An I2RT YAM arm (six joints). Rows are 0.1 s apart.
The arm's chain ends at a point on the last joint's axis. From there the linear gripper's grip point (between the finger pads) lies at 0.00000 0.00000 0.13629 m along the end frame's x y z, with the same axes.
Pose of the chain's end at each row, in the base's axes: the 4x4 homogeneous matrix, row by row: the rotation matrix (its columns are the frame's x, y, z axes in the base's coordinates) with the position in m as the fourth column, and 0 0 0 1 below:
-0.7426 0.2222 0.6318 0.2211; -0.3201 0.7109 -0.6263 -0.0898; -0.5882 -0.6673 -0.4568 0.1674; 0 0 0 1
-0.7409 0.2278 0.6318 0.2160; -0.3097 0.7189 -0.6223 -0.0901; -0.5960 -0.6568 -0.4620 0.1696; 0 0 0 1
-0.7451 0.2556 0.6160 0.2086; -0.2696 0.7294 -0.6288 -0.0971; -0.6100 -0.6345 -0.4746 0.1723; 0 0 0 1
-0.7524 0.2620 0.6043 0.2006; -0.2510 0.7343 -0.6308 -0.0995; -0.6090 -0.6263 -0.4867 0.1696; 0 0 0 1
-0.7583 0.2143 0.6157 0.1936; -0.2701 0.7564 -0.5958 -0.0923; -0.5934 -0.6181 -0.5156 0.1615; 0 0 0 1
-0.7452 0.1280 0.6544 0.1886; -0.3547 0.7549 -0.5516 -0.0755; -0.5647 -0.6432 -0.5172 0.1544; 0 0 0 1
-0.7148 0.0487 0.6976 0.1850; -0.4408 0.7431 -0.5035 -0.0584; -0.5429 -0.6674 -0.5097 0.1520; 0 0 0 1
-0.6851 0.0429 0.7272 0.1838; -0.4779 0.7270 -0.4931 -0.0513; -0.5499 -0.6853 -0.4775 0.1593; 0 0 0 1
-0.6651 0.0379 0.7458 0.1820; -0.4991 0.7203 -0.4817 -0.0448; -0.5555 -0.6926 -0.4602 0.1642; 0 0 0 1
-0.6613 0.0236 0.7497 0.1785; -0.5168 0.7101 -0.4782 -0.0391; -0.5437 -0.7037 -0.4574 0.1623; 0 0 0 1
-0.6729 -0.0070 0.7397 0.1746; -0.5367 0.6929 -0.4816 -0.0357; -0.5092 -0.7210 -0.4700 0.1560; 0 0 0 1
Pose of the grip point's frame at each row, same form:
-0.7426 0.2222 0.6318 0.3072; -0.3201 0.7109 -0.6263 -0.1752; -0.5882 -0.6673 -0.4568 0.1051; 0 0 0 1
-0.7409 0.2278 0.6318 0.3021; -0.3097 0.7189 -0.6223 -0.1749; -0.5960 -0.6568 -0.4620 0.1066; 0 0 0 1
-0.7451 0.2556 0.6160 0.2926; -0.2696 0.7294 -0.6288 -0.1828; -0.6100 -0.6345 -0.4746 0.1076; 0 0 0 1
-0.7524 0.2620 0.6043 0.2830; -0.2510 0.7343 -0.6308 -0.1855; -0.6090 -0.6263 -0.4867 0.1033; 0 0 0 1
-0.7583 0.2143 0.6157 0.2775; -0.2701 0.7564 -0.5958 -0.1735; -0.5934 -0.6181 -0.5156 0.0912; 0 0 0 1
-0.7452 0.1280 0.6544 0.2778; -0.3547 0.7549 -0.5516 -0.1507; -0.5647 -0.6432 -0.5172 0.0839; 0 0 0 1
-0.7148 0.0487 0.6976 0.2801; -0.4408 0.7431 -0.5035 -0.1270; -0.5429 -0.6674 -0.5097 0.0825; 0 0 0 1
-0.6851 0.0429 0.7272 0.2829; -0.4779 0.7270 -0.4931 -0.1185; -0.5499 -0.6853 -0.4775 0.0942; 0 0 0 1
-0.6651 0.0379 0.7458 0.2836; -0.4991 0.7203 -0.4817 -0.1105; -0.5555 -0.6926 -0.4602 0.1015; 0 0 0 1
-0.6613 0.0236 0.7497 0.2807; -0.5168 0.7101 -0.4782 -0.1043; -0.5437 -0.7037 -0.4574 0.1000; 0 0 0 1
-0.6729 -0.0070 0.7397 0.2754; -0.5367 0.6929 -0.4816 -0.1013; -0.5092 -0.7210 -0.4700 0.0919; 0 0 0 1

